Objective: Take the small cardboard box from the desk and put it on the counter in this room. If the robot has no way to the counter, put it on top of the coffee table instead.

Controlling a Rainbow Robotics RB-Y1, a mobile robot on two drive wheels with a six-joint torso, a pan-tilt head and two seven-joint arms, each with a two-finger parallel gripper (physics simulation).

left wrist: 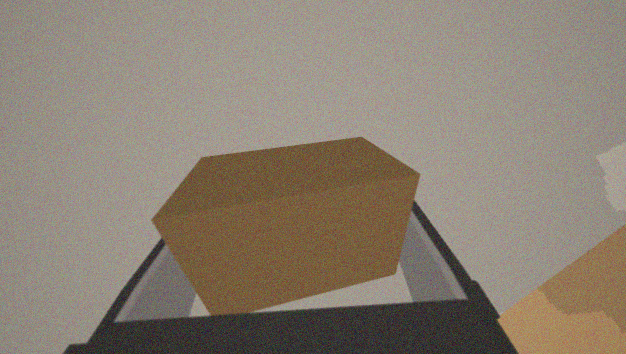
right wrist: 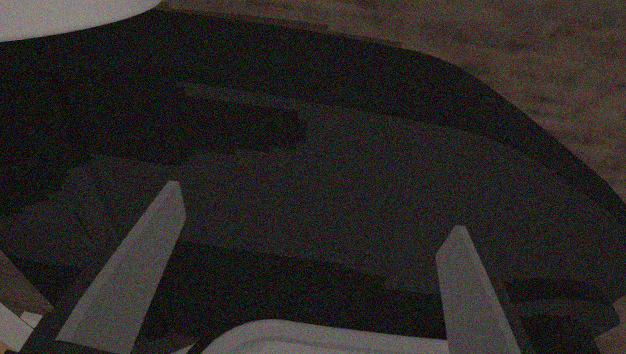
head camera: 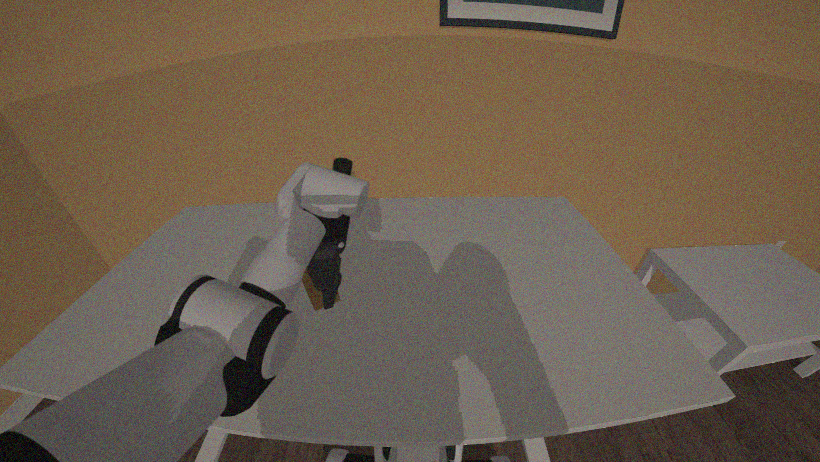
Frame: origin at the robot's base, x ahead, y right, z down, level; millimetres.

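Where they show: left gripper, between the fingertips: (left wrist: 298, 198) (head camera: 319, 289); right gripper, between the fingertips: (right wrist: 315, 221).
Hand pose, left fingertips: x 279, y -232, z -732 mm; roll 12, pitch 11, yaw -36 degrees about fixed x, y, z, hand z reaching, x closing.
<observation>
After its pixels a point has its place.
The small cardboard box (head camera: 312, 291) {x 234, y -225, z -771 mm} (left wrist: 300, 245) {x 272, y -234, z -771 mm} is on the white desk (head camera: 602, 355) {x 123, y 348, z -721 mm} (left wrist: 300, 65) {x 247, y -292, z -721 mm}, left of the middle in the head view. My left gripper (head camera: 328, 303) (left wrist: 298, 198) {x 279, y -232, z -732 mm} points down at the box and is open. Its fingers stand on either side of the box, and the box hides their tips in the left wrist view. Whether a finger touches the box I cannot tell. My right gripper (right wrist: 315, 221) {x -232, y 218, z -243 mm} is open and empty, away from the desk above the dark base. The counter does not show.
A white table (head camera: 763, 286) {x 531, y 1525, z -451 mm} with a lower shelf stands right of the desk; I cannot tell if it is the coffee table. An orange wall (head camera: 516, 126) {x 806, y 308, z -968 mm} rises behind the desk, with a framed picture (head camera: 527, 28) {x 783, y 298, z -1270 mm}. My dark base (right wrist: 350, 200) {x -258, y 160, z -169 mm} and wooden floor (right wrist: 560, 60) {x -465, y 240, z -1 mm} show below.
</observation>
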